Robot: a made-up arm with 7 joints.
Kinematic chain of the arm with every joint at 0, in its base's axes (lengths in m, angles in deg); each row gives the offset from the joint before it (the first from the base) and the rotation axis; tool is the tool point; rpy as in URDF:
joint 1: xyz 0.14 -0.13 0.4 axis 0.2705 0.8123 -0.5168
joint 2: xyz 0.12 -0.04 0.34 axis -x
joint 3: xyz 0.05 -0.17 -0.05 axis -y
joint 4: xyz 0.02 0.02 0 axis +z
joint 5: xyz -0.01 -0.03 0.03 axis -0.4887 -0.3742 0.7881
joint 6: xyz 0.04 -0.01 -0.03 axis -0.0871 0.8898 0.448
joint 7: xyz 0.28 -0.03 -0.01 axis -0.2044 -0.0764 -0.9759
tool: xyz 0.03 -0.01 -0.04 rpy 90 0 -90
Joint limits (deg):
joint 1: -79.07..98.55
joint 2: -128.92..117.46
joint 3: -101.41..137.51
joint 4: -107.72..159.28
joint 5: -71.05..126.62
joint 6: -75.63..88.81
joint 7: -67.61..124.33
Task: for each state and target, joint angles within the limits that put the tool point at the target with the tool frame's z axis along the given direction. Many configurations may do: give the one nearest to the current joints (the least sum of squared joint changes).
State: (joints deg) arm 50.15 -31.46 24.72 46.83 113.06 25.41 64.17
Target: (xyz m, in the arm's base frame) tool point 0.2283 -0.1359 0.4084 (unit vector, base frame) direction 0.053 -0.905 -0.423
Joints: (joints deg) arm 91.90 -32.03 35.55 80.79 126.62 9.05 13.82
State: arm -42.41 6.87 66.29 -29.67 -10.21 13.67 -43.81
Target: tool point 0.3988 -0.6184 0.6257 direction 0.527 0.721 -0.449
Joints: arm -3.54 -14.68 118.07 -55.87 -35.15 -14.32 -59.09
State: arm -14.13 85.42 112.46 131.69 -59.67 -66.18 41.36
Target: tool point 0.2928 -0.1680 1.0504 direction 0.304 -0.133 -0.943
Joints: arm 16.15 46.66 113.24 100.34 -68.75 -75.63 29.97
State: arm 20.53 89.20 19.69 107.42 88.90 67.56 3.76
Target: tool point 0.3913 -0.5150 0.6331 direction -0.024 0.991 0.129
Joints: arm 17.18 99.34 20.74 95.98 79.03 71.30 -18.69
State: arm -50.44 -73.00 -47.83 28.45 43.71 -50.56 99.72
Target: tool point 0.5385 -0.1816 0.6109 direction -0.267 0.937 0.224
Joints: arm -36.10 -50.25 -58.50 -5.20 1.98 -61.47 79.13
